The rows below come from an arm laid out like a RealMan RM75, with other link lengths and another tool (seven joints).
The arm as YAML. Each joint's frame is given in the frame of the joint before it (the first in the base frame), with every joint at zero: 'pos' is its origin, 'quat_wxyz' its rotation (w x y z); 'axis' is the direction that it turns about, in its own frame. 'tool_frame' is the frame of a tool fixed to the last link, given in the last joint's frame.
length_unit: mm
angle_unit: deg
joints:
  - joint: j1
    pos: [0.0, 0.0, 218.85]
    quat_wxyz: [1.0, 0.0, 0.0, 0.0]
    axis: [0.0, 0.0, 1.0]
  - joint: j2
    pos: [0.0, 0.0, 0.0]
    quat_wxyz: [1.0, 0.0, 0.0, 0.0]
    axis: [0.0, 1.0, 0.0]
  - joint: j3
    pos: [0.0, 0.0, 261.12]
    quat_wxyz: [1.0, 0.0, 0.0, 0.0]
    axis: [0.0, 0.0, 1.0]
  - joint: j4
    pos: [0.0, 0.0, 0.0]
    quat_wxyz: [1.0, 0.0, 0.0, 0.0]
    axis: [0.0, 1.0, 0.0]
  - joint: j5
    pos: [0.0, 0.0, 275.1]
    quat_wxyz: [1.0, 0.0, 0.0, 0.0]
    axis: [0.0, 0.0, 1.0]
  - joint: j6
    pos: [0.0, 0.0, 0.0]
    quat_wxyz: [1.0, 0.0, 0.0, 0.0]
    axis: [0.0, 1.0, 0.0]
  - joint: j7
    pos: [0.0, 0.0, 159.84]
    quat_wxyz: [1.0, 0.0, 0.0, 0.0]
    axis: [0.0, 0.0, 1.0]
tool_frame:
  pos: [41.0, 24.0, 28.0]
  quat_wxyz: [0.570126, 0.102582, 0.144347, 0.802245]
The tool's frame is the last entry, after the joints.
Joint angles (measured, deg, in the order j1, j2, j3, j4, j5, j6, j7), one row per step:
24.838 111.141 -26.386 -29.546 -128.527 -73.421 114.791
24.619 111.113 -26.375 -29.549 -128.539 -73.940 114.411
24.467 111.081 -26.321 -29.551 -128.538 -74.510 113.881
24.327 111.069 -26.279 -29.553 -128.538 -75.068 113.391
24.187 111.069 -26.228 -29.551 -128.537 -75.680 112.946
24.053 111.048 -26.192 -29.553 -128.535 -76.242 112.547
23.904 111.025 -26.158 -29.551 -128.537 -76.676 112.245
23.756 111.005 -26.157 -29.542 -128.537 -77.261 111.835
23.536 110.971 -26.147 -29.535 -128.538 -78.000 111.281
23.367 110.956 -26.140 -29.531 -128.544 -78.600 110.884
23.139 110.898 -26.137 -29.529 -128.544 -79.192 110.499
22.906 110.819 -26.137 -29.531 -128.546 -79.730 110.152
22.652 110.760 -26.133 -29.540 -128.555 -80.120 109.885
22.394 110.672 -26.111 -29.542 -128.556 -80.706 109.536
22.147 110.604 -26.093 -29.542 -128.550 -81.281 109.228
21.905 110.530 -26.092 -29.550 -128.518 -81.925 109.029
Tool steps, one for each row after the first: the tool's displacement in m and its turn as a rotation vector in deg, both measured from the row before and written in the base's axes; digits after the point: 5 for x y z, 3 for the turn. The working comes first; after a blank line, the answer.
Tool pose at each row, in the base's axes (x y z in m, rotation vector in deg; the steps are taken from these numbers as rounded here):
0.42721 0.33924 -0.02862 -12.928 -175.592 -22.049
0.42754 0.33657 -0.02869 -12.455 -175.560 -21.557
0.42746 0.33434 -0.02865 -11.669 -175.544 -21.089
0.42722 0.33218 -0.02881 -10.920 -175.496 -20.604
0.42675 0.32991 -0.02908 -10.207 -175.368 -20.067
0.42641 0.32783 -0.02912 -9.562 -175.264 -19.587
0.42644 0.32588 -0.02909 -9.147 -175.179 -19.229
0.42610 0.32357 -0.02926 -8.482 -175.069 -18.680
0.42592 0.32044 -0.02934 -7.645 -174.943 -18.022
0.42564 0.31794 -0.02950 -7.022 -174.801 -17.474
0.42584 0.31512 -0.02924 -6.499 -174.687 -16.979
0.42626 0.31241 -0.02874 -6.060 -174.606 -16.551
0.42706 0.30981 -0.02833 -5.848 -174.563 -16.255
0.42750 0.30686 -0.02771 -5.427 -174.442 -15.825
0.42778 0.30399 -0.02726 -5.051 -174.281 -15.395
0.42771 0.30111 -0.02671 -4.758 -174.023 -14.913

0.00033 -0.00267 -0.00007 -0.296 0.109 0.323
-0.00008 -0.00223 0.00004 -0.278 0.082 0.524
-0.00024 -0.00216 -0.00016 -0.285 0.112 0.503
-0.00047 -0.00227 -0.00027 -0.309 0.195 0.488
-0.00034 -0.00208 -0.00004 -0.278 0.160 0.441
0.00003 -0.00195 0.00003 -0.209 0.126 0.287
-0.00034 -0.00231 -0.00017 -0.323 0.170 0.458
-0.00018 -0.00313 -0.00008 -0.388 0.191 0.575
-0.00028 -0.00250 -0.00016 -0.322 0.193 0.434
0.00020 -0.00282 0.00026 -0.294 0.158 0.365
0.00042 -0.00271 0.00050 -0.257 0.118 0.306
0.00080 -0.00260 0.00041 -0.181 0.070 0.151
0.00044 -0.00295 0.00062 -0.255 0.155 0.298
0.00028 -0.00287 0.00045 -0.254 0.194 0.271
-0.00007 -0.00288 0.00055 -0.282 0.296 0.226

